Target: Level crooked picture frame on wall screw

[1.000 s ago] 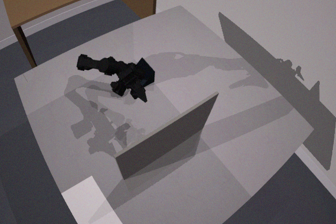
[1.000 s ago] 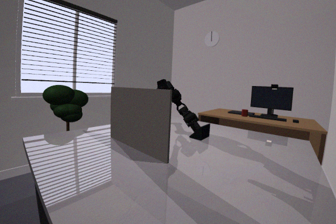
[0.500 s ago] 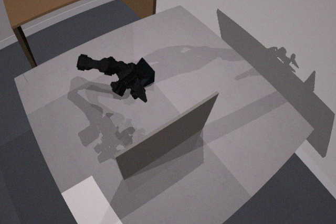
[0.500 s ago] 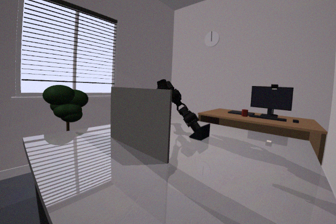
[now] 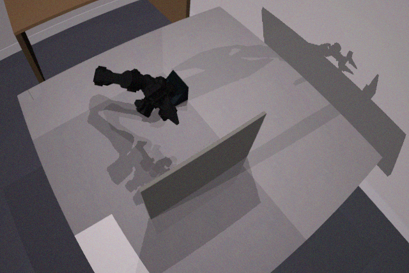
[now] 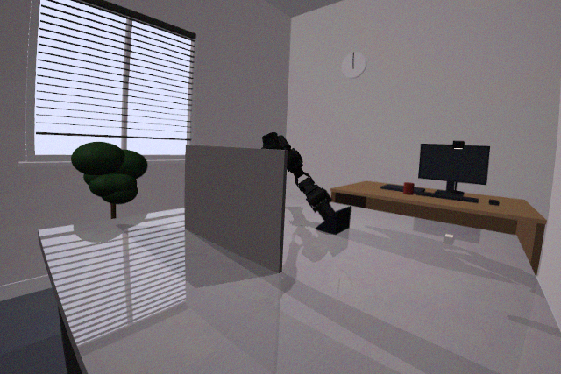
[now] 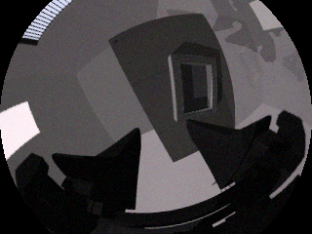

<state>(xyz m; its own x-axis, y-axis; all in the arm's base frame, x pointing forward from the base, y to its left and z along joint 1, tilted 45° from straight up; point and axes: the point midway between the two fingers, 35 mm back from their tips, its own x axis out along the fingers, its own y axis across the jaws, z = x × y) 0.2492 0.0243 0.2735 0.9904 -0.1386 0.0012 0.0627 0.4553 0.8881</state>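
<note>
Now: the picture frame 130 mm ahead of my gripper tip, 110 mm below it and 10 mm to the right of it. Also, from my gripper tip: beige wall panel (140 mm ahead, 120 mm below).
</note>
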